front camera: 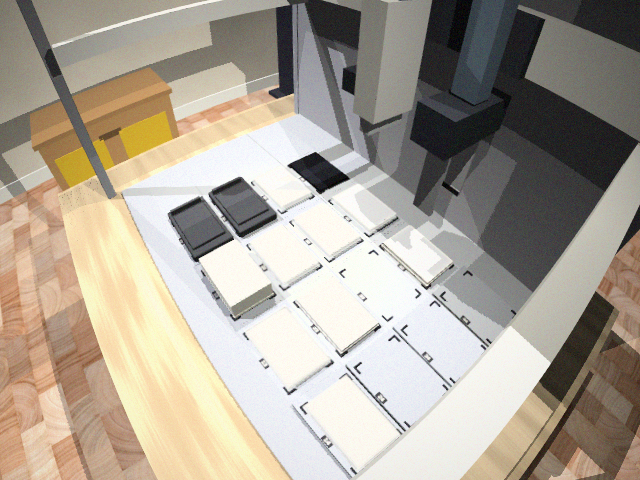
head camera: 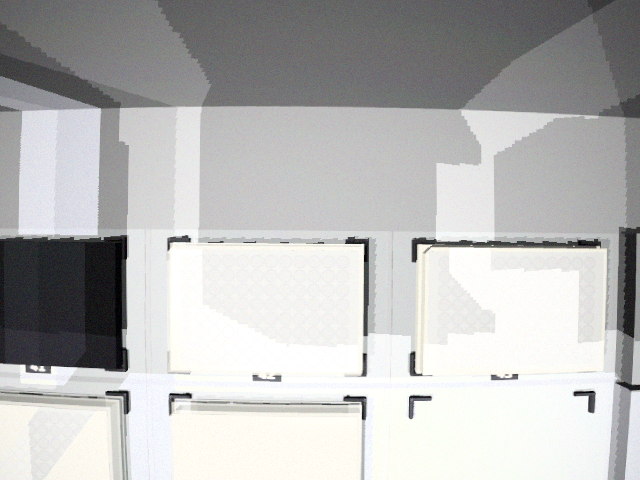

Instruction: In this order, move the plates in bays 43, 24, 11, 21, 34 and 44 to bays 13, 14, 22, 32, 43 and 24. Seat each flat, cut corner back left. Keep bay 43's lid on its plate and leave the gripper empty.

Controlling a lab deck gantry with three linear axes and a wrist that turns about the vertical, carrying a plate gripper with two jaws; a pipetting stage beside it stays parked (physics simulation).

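Pixels of known places: gripper, fingertip midpoint: (front camera: 437, 199); robot's base, link origin: (front camera: 172, 223).
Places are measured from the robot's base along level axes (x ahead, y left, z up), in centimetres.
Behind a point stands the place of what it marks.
Cream plates stand in bay 13 (front camera: 287, 348) @(x 39.8, y 4.0, z 1.7 cm), bay 14 (front camera: 351, 421) @(x 55.6, y 4.1, z 2.9 cm), bay 22 (front camera: 284, 255) @(x 23.8, y 14.7, z 1.4 cm) and bay 32 (front camera: 326, 228) @(x 23.2, y 25.5, z 1.4 cm) (head camera: 266, 449) @(x 23.0, y 27.3, z 1.4 cm). Whether a lid is on bay 13's plate is too unclear to tell. A cream plate (front camera: 419, 258) @(x 40.5, y 35.3, z 1.4 cm) (head camera: 516, 310) @(x 39.1, y 36.5, z 1.4 cm) lies in bay 43, looking flat, its cut corner at the back left in the head view. Bays 24 (front camera: 400, 379) @(x 55.4, y 14.9, z 1.4 cm), 34 (front camera: 444, 335) @(x 54.9, y 26.4, z 1.4 cm) and 44 (front camera: 478, 304) @(x 55.3, y 36.5, z 1.4 cm) show bare surfaces. My gripper (front camera: 437, 198) @(x 39.2, y 36.4, z 16.0 cm) is open and empty, raised above the back of the deck near bay 43; its jaws do not show in the head view.
Black pieces sit in bays 11 (front camera: 199, 227) @(x 7.6, y 4.1, z 2.4 cm), 21 (front camera: 242, 204) @(x 7.4, y 14.9, z 2.4 cm) and 41 (front camera: 317, 170) @(x 6.6, y 36.1, z 0.8 cm) (head camera: 56, 304) @(x 8.5, y 36.4, z 0.8 cm). A tall cream block (front camera: 237, 279) @(x 25.0, y 4.0, z 4.2 cm) stands in bay 12. More cream plates fill bays 23 (front camera: 337, 312) @(x 39.5, y 14.9, z 1.4 cm), 31 (front camera: 281, 188) @(x 7.4, y 25.0, z 1.4 cm) and 42 (front camera: 363, 207) @(x 23.3, y 35.9, z 1.4 cm) (head camera: 266, 310) @(x 23.0, y 36.5, z 1.4 cm). The pale pipetting stage (front camera: 390, 62) hangs beside the gripper.
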